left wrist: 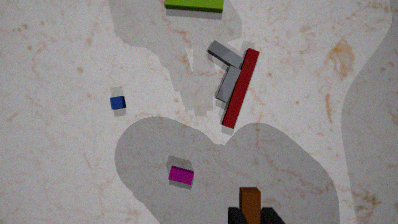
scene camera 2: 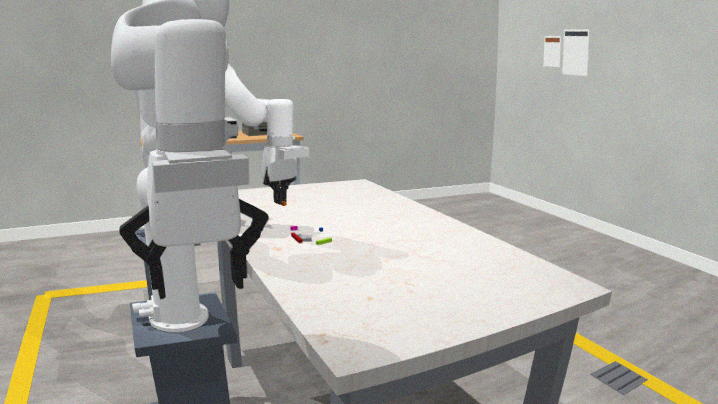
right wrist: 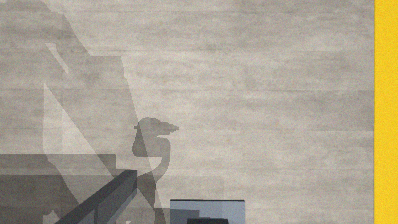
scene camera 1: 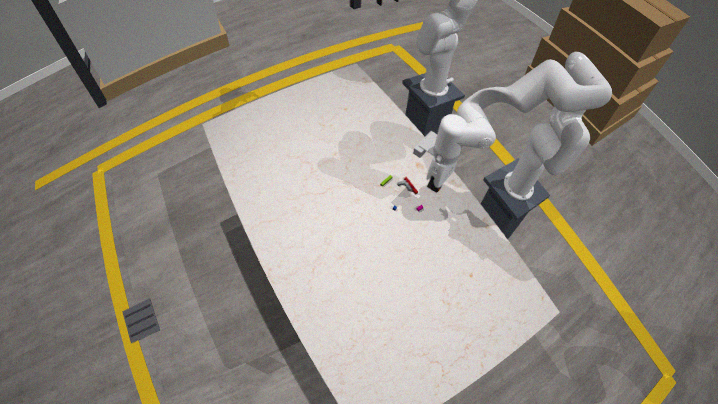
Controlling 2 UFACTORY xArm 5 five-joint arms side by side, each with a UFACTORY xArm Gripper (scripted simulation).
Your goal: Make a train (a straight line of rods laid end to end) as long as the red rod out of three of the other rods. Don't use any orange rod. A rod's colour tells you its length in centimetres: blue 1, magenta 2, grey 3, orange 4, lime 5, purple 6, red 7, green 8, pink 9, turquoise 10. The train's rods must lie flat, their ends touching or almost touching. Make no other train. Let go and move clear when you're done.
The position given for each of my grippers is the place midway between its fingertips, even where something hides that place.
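Observation:
Red rod (left wrist: 251,56) visible; in the right wrist view the rod is out of frame. Also visible: my right gripper (scene camera 2: 200,289) and my left gripper (scene camera 2: 280,202).

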